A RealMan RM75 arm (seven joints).
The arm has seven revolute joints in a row. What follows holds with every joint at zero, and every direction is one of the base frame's.
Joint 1 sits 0.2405 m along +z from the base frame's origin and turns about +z.
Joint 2 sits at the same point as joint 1 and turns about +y.
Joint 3 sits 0.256 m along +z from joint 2 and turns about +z.
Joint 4 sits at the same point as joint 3 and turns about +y.
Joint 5 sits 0.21 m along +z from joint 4 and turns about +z.
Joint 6 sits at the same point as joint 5 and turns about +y.
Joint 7 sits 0.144 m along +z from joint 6 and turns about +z.
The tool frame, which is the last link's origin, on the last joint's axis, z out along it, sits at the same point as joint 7; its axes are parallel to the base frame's.
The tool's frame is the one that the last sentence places.
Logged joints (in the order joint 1, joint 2, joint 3, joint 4, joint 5, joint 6, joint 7), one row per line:
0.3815 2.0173 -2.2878 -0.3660 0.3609 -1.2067 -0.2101
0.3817 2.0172 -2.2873 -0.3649 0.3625 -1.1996 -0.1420
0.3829 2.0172 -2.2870 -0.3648 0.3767 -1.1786 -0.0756
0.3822 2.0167 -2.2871 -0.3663 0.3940 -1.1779 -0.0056
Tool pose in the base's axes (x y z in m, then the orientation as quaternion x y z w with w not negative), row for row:
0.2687 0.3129 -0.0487 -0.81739 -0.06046 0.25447 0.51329
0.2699 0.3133 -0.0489 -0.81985 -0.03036 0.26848 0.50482
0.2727 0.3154 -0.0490 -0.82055 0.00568 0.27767 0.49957
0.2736 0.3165 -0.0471 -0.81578 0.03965 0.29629 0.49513
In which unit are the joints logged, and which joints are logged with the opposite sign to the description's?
The joints are logged in radians. Opposite sign: none.
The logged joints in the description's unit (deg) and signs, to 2 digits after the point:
21.86 115.58 -131.08 -20.97 20.68 -69.14 -12.04
21.87 115.58 -131.05 -20.91 20.77 -68.73 -8.14
21.94 115.58 -131.04 -20.90 21.58 -67.53 -4.33
21.90 115.55 -131.04 -20.99 22.57 -67.49 -0.32

